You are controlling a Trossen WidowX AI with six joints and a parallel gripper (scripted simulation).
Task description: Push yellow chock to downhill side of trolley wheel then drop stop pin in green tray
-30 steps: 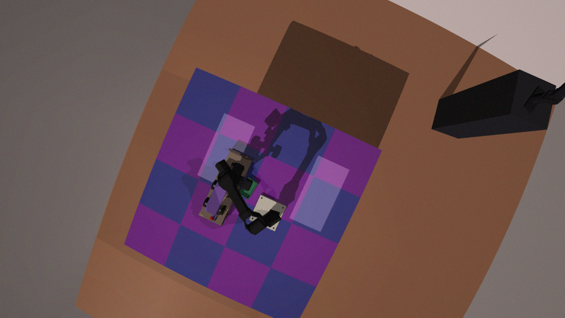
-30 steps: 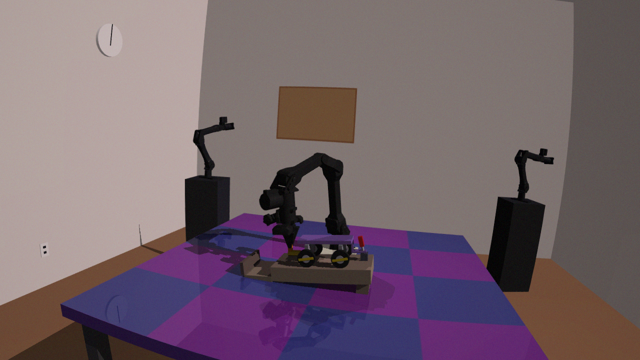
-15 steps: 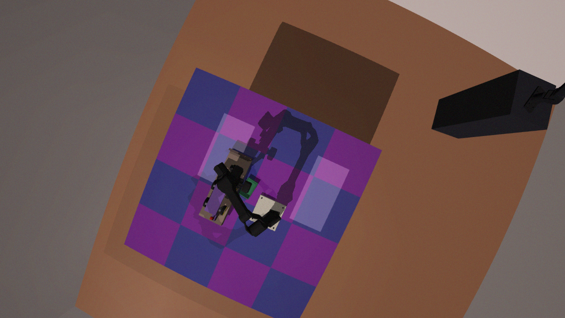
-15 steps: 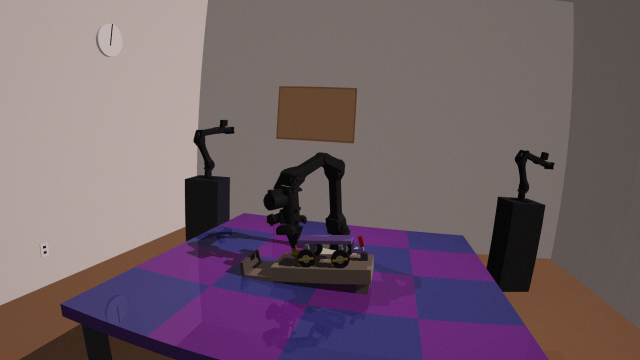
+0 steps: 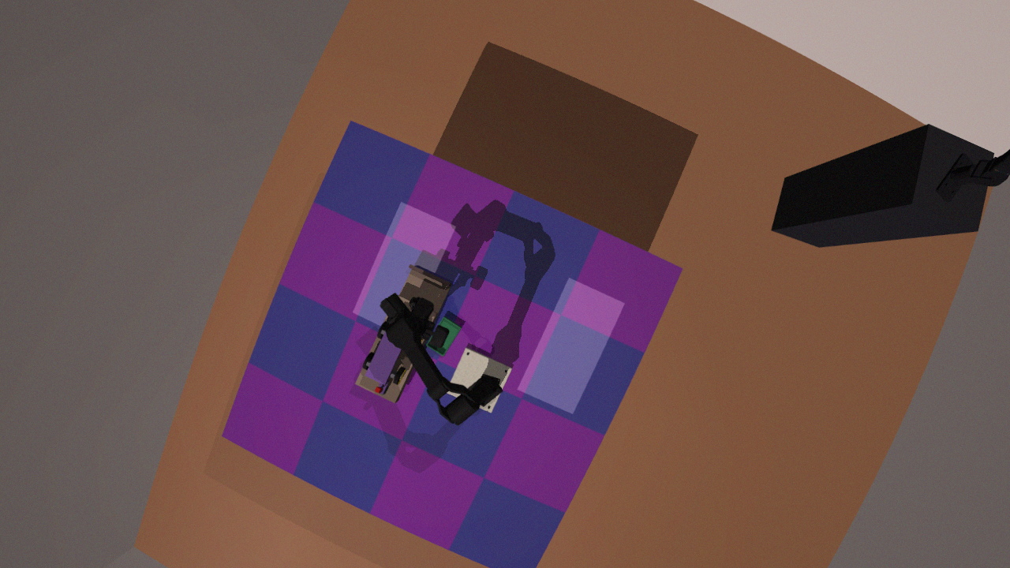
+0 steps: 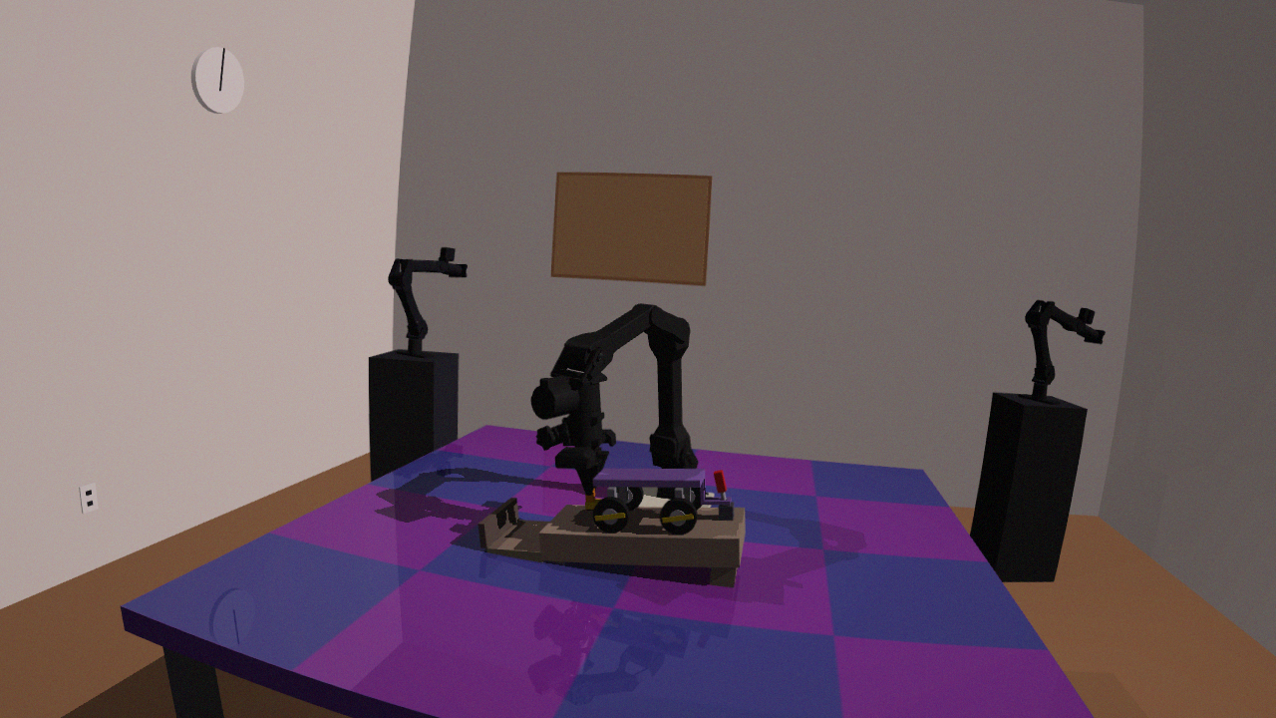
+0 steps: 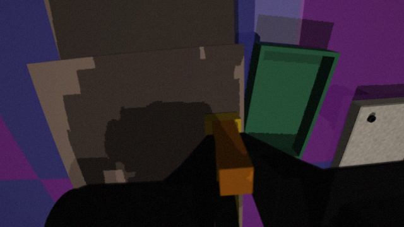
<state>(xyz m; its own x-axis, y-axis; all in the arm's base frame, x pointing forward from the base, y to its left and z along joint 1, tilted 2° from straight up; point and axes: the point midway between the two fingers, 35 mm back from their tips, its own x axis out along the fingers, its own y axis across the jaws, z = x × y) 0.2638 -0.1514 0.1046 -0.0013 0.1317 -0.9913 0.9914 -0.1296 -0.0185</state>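
My gripper tip is 20 mm to the right of the yellow chock and 10 mm above it. The rest, counted from my gripper tip: trolley: 110 mm to the left, 70 mm ahead, 30 mm above; tan ramp: 110 mm to the left, 70 mm ahead, 40 mm below; green tray: 100 mm below, 60 mm behind, 30 mm to the left.
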